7 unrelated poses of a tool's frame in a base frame.
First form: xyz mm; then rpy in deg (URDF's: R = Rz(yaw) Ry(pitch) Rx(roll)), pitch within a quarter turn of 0, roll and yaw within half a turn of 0.
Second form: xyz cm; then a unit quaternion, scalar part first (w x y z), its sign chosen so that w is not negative. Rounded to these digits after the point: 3 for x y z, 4 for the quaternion.
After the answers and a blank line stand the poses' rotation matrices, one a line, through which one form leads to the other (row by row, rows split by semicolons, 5 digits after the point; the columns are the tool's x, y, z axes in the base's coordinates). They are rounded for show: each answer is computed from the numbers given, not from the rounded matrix.
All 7 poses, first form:
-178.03 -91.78 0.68 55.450 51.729 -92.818
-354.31 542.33 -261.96 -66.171 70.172 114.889
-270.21 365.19 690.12 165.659 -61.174 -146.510
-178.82 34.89 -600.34 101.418 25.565 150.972
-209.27 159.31 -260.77 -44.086 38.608 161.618
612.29 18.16 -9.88 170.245 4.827 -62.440
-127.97 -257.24 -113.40 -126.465 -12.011 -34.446
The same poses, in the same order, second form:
-17.803 -9.178 0.068 0.4022 0.5683 -0.0369 -0.7168
-35.431 54.233 -26.196 0.1045 -0.6463 -0.1173 0.7467
-27.021 36.519 69.012 0.5144 0.1853 -0.8362 0.0426
-17.882 3.489 -60.034 0.3205 0.0535 0.7658 0.5549
-20.927 15.931 -26.077 0.0173 -0.3591 -0.3007 0.8834
61.229 1.816 -0.988 0.0509 0.8532 -0.5129 -0.0799
-12.797 -25.724 -11.340 0.4002 -0.8621 0.2179 -0.2218

-0.03045 0.53465 -0.84453; -0.61863 -0.67372 -0.40421; -0.78509 0.51014 0.35127
-0.14276 -0.00432 -0.98975; 0.30769 -0.95063 -0.04023; -0.94072 -0.31028 0.13704
-0.40211 -0.35362 -0.84455; -0.26605 0.92773 -0.26178; 0.87609 0.11943 -0.46713
-0.78878 -0.27380 0.55033; 0.43773 0.37835 0.81562; -0.43153 0.88424 -0.17858
-0.74156 0.18547 -0.64474; 0.24643 -0.81855 -0.51889; -0.62399 -0.54367 0.56130
0.46104 -0.86711 -0.18858; -0.88338 -0.46863 -0.00487; -0.08415 0.16883 -0.98205
0.80661 -0.19816 0.55688; -0.55325 -0.58478 0.59325; 0.20810 -0.78661 -0.58132

